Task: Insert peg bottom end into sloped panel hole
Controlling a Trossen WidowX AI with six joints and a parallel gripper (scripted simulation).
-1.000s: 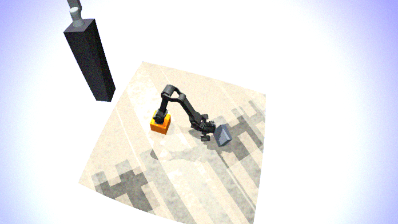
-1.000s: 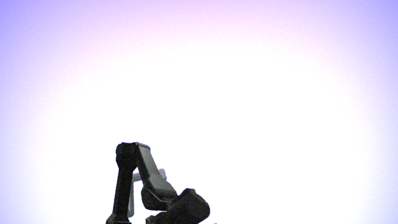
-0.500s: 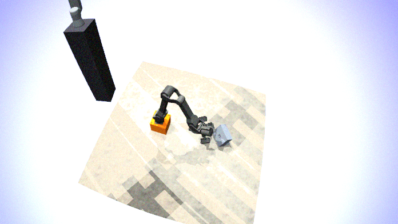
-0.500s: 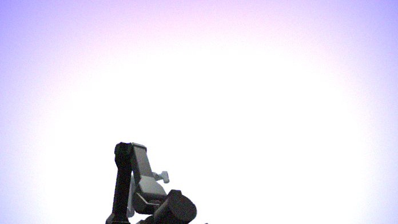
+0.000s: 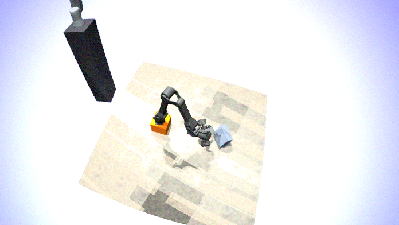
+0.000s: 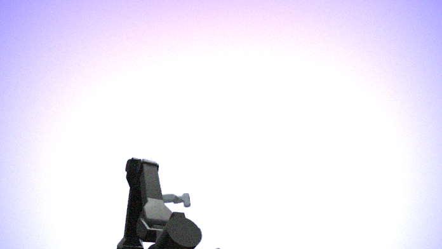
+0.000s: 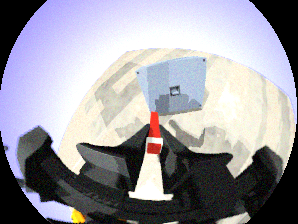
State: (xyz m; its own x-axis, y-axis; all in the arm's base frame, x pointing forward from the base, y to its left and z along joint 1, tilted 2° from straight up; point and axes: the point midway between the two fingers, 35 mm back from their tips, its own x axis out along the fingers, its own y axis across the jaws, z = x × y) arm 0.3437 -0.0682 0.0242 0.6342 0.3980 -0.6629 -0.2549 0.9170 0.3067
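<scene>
My gripper tip is now 110 mm short of the sloped panel and 30 mm above it. The rest, counted from my gripper tip: red peg: 10 mm to the right, 10 mm behind, 10 mm above.
</scene>
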